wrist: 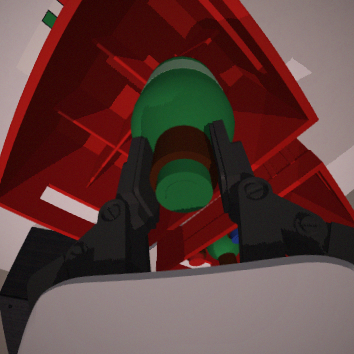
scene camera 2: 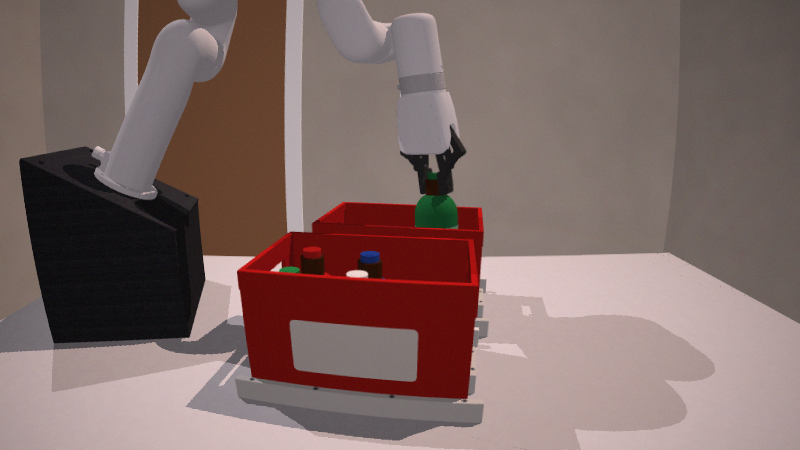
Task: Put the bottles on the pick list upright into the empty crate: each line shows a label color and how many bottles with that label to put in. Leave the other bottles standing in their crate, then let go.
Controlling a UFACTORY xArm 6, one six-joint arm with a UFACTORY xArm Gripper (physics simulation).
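Observation:
My gripper is shut on the brown neck of a green bottle with a green cap. The bottle is about upright, its lower part inside the rear red crate, near the right side in the scene view. Its base is hidden. Dividers and compartments without bottles show around it. In the front red crate, a red cap, a blue cap, a green cap and a white cap show. A green square of the pick list shows; its lines cannot be read.
The crates stand one behind the other, with a pale rail along the front crate's base. The black robot base stands at the left. The crate walls rise close around the held bottle. A wall and a brown door panel are behind.

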